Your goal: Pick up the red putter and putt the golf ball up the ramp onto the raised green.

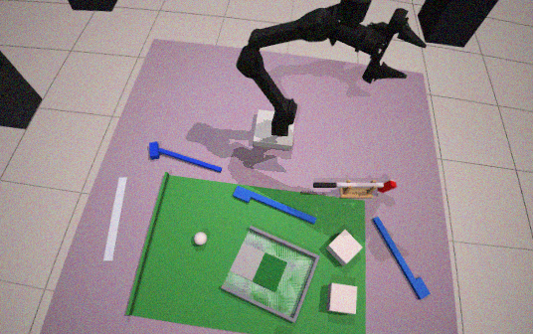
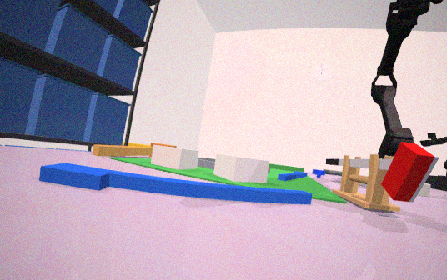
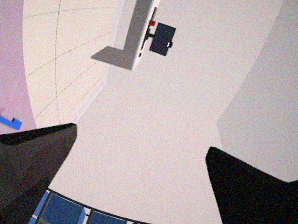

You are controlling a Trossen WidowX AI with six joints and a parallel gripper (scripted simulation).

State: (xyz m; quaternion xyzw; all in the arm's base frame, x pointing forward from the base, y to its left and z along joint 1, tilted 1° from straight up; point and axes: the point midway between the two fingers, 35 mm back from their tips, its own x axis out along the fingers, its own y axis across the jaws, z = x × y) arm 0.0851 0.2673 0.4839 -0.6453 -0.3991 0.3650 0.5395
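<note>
The red putter lies 460 mm below my gripper tip, 120 mm ahead of it and 20 mm to the right of it. The rest, counted from my gripper tip: wooden stand (490 mm below, 130 mm ahead); white golf ball (530 mm to the right, 500 mm below, 350 mm ahead); white bar (840 mm to the right, 520 mm below, 300 mm ahead).
</note>
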